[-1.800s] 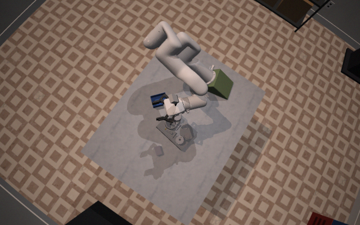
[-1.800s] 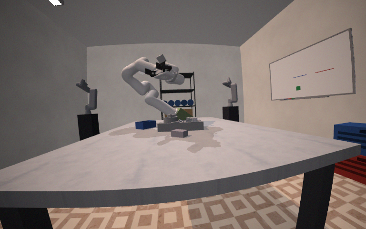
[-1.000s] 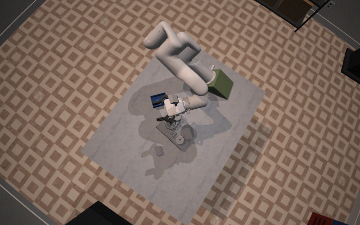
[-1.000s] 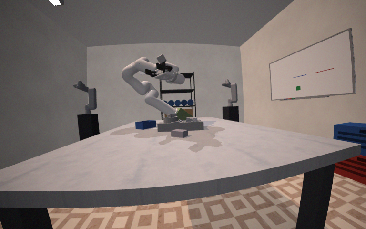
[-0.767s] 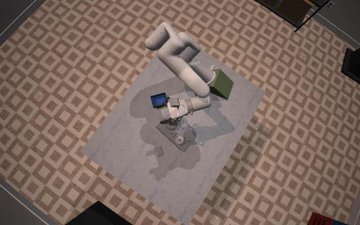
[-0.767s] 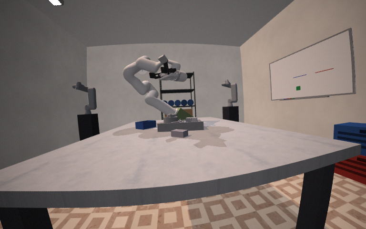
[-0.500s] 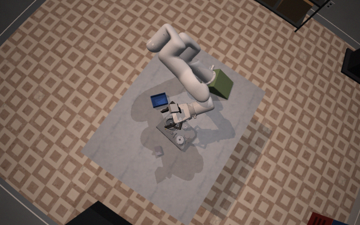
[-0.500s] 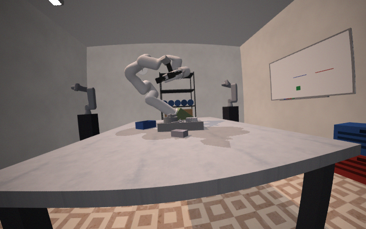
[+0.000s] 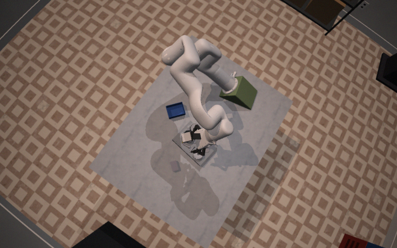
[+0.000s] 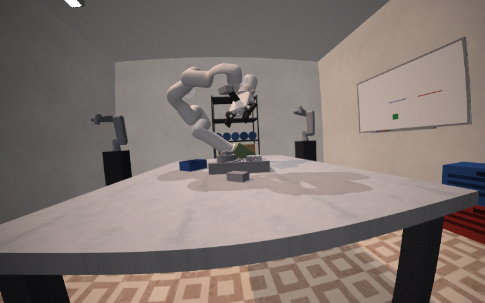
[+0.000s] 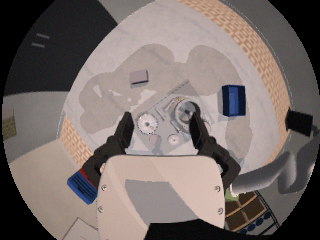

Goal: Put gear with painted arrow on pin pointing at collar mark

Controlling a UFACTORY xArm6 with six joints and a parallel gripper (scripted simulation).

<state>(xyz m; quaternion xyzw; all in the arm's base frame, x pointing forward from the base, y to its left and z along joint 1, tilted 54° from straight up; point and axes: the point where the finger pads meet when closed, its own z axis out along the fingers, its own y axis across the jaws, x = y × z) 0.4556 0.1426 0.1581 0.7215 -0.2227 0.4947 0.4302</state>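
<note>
Right now my hand is 16 cm above the toothed gear, 6 cm to the right of it and 2 cm short of it. Also, from my hand: blue box 20 cm to the right, 20 cm below, 16 cm behind; then small grey block 20 cm below, 15 cm ahead, 3 cm to the right.
</note>
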